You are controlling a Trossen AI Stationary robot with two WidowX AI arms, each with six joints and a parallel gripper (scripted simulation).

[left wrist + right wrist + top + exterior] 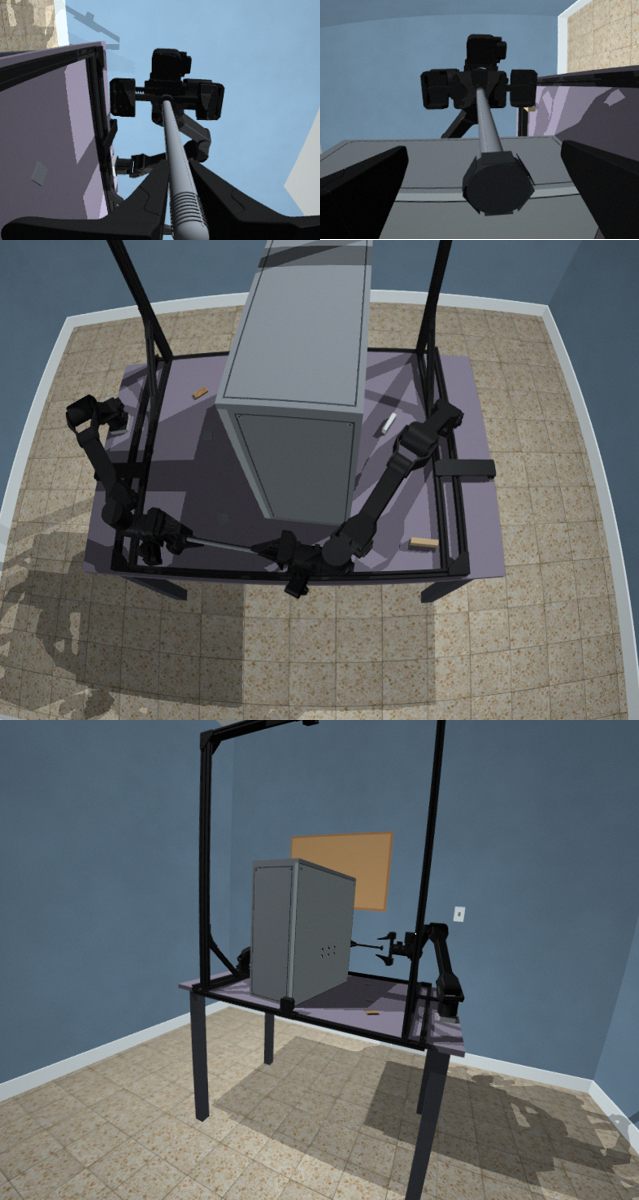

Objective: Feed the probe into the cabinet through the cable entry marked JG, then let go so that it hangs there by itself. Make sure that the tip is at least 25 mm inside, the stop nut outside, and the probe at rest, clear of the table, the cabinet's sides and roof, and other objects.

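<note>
My right gripper is now 10 mm short of the probe and 100 mm to the right of it. Round my right hand: wooden block (60 mm behind, 580 mm to the left, 190 mm below); then white block (410 mm behind, 490 mm to the left, 190 mm below); then JG mark (280 mm behind, 180 mm to the left, 20 mm below).
Now: left hand 90 mm to the left of the probe and 10 mm past it. Round my left hand: wooden block 380 mm to the left, 180 mm below, 80 mm behind; white block 440 mm behind, 290 mm to the left, 190 mm below; JG mark 300 mm behind, 20 mm to the right, 20 mm below.
</note>
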